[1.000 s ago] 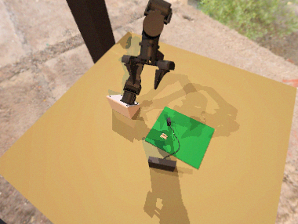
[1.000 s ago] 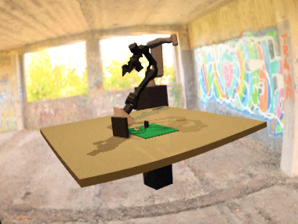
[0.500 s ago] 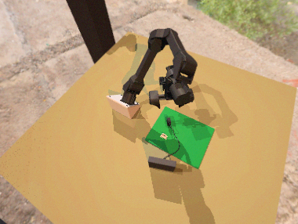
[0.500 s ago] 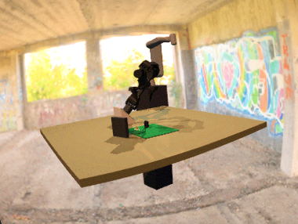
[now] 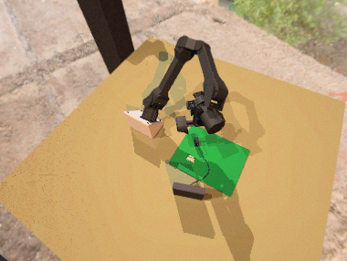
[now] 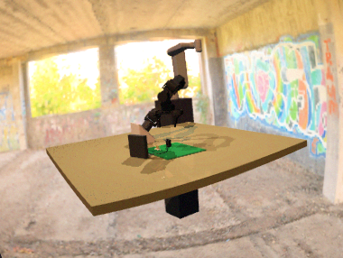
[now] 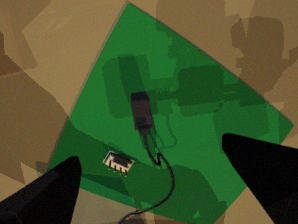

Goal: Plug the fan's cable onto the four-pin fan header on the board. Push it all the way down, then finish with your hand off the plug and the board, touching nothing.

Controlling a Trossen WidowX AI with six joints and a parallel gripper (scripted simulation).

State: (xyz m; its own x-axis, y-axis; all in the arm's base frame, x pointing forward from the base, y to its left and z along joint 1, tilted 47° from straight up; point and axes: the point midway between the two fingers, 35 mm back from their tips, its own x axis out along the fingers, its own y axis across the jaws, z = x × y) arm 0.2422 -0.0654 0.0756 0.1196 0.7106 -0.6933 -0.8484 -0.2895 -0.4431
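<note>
The dark plug lies 90 mm below my gripper tip. The rest, counted from my gripper tip: white-framed fan header: 10 mm ahead, 90 mm to the right, 110 mm below; then green board: 80 mm ahead, 40 mm to the right, 130 mm below; then dark fan box: 50 mm ahead, 220 mm to the right, 60 mm below.
</note>
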